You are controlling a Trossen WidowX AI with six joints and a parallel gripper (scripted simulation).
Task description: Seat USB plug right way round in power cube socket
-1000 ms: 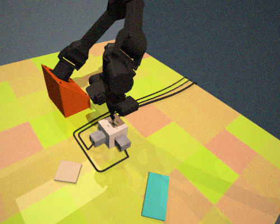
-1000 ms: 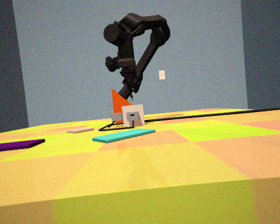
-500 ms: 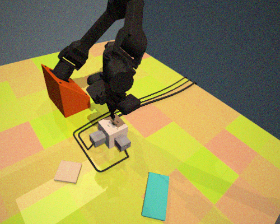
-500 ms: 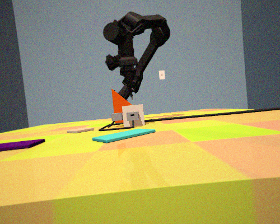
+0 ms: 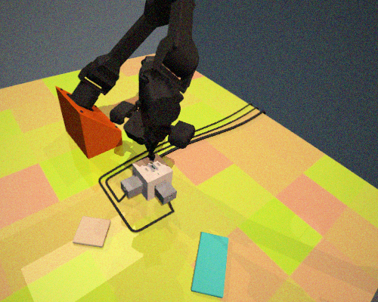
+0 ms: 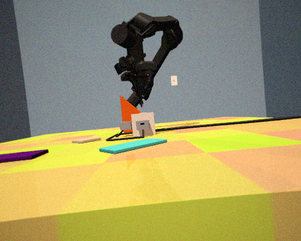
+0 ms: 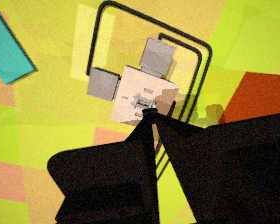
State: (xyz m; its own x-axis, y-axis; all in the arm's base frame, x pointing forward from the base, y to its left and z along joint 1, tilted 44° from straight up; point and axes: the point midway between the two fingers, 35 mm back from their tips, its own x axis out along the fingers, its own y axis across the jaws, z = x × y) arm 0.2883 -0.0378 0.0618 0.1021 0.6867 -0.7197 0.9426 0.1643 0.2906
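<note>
My gripper tip is now 2 cm above the USB plug. From my gripper tip the other things lie so: USB socket: 1 cm to the left, 7 cm below; then beige tile: 1 cm ahead, 19 cm to the right, 13 cm below; then teal slab: 26 cm ahead, 5 cm to the right, 13 cm below.
</note>
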